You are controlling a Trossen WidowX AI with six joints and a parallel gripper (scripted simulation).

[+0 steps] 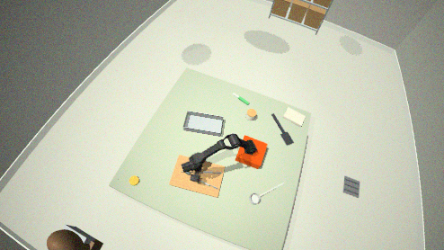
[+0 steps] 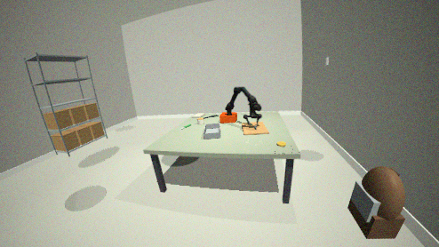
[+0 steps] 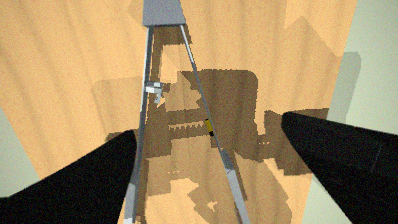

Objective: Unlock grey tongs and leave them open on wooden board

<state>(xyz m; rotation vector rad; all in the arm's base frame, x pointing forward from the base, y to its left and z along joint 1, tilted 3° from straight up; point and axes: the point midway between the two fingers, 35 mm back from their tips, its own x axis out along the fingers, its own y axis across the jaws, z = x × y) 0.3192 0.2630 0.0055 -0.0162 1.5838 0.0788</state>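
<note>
The wooden board lies 10 mm to the left of my gripper tip and 40 mm below it. From my gripper tip the other things lie so: yellow disc 420 mm ahead, 200 mm to the left, 40 mm below; then jar 270 mm behind, 620 mm to the right, 10 mm below; then roasting tin 90 mm ahead, 410 mm to the right, 20 mm below.
</note>
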